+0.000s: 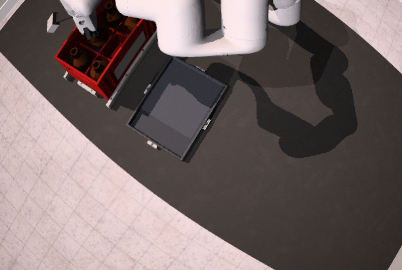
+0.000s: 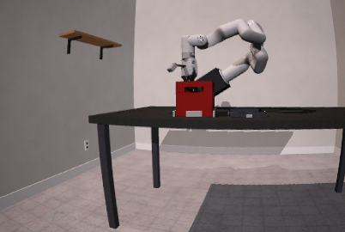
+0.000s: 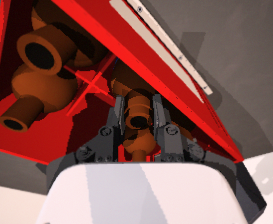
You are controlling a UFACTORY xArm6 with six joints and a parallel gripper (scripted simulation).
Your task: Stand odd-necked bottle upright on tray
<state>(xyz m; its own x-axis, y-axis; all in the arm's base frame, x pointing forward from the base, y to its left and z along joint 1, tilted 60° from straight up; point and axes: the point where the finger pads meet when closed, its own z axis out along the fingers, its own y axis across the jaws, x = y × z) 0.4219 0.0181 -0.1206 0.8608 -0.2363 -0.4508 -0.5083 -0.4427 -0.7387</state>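
The red crate lies 10 mm behind my hand, 40 mm to the left of it and 70 mm below it. Round my hand: dark flat tray: 30 mm behind, 330 mm to the left, 150 mm below.
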